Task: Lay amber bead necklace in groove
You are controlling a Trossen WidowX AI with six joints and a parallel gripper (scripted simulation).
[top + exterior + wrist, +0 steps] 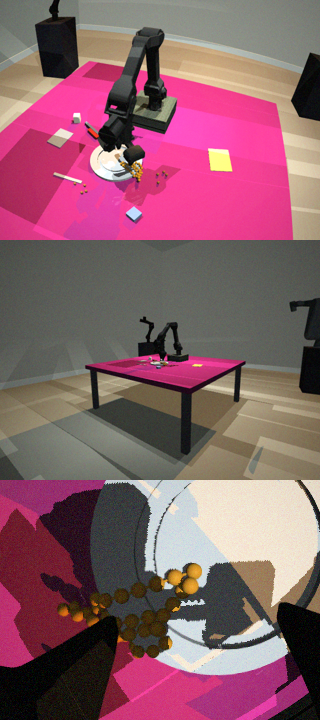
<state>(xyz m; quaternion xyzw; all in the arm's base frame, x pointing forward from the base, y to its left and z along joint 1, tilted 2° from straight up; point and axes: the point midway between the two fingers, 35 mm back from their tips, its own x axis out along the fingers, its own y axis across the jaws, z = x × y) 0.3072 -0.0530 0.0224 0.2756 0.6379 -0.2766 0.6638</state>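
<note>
My gripper tip is 4 cm to the left of the round bead board, 4 cm above it and 1 cm past it. Round my gripper tip: white block 17 cm behind, 9 cm to the right, 4 cm below; blue block 20 cm ahead, 8 cm to the left, 4 cm below; white strip 19 cm to the right, 12 cm ahead, 5 cm below.
</note>
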